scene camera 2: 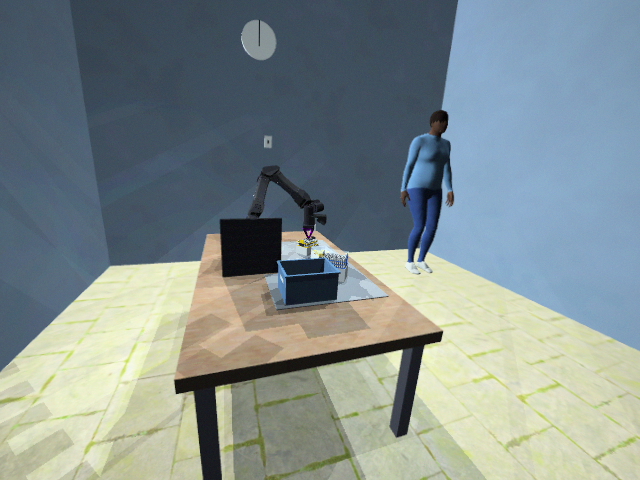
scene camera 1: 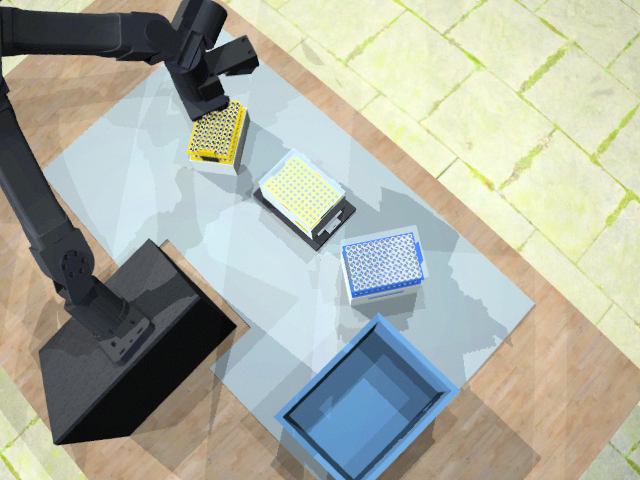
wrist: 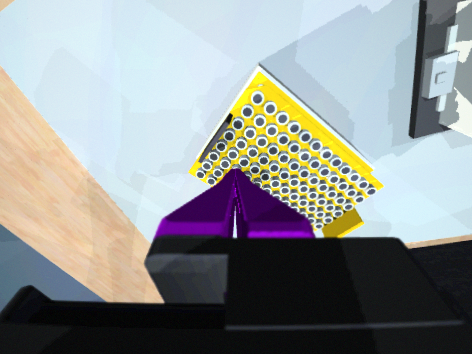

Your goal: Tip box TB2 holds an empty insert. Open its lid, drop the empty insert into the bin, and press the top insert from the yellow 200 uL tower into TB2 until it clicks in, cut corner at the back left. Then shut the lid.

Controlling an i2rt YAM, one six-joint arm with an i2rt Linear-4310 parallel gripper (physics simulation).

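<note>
The yellow tower [scene camera 1: 217,135] [scene camera 2: 308,243] [wrist: 300,154] stands on the mat with its top insert full of tips; it is turned at an angle in the wrist view. My gripper [scene camera 2: 309,237] [wrist: 235,176] is shut and empty, with its purple fingertips over the tower near one end; whether they touch it I cannot tell. In scene camera 1 the fingers are hidden behind the hand. The tip box TB2 [scene camera 1: 302,192] sits on a dark base plate, its clear lid down over a pale yellow insert. Its latch [wrist: 440,76] shows at the wrist view's right edge. The bin [scene camera 1: 361,408] [scene camera 2: 310,287] is open-topped and blue.
A box with a blue tip insert [scene camera 1: 383,264] [scene camera 2: 336,259] stands between TB2 and the bin. The black block [scene camera 1: 170,351] [scene camera 2: 251,246] under the arm base stands beside the grey mat [scene camera 1: 273,289]. A person [scene camera 2: 429,162] stands beyond the table's right side.
</note>
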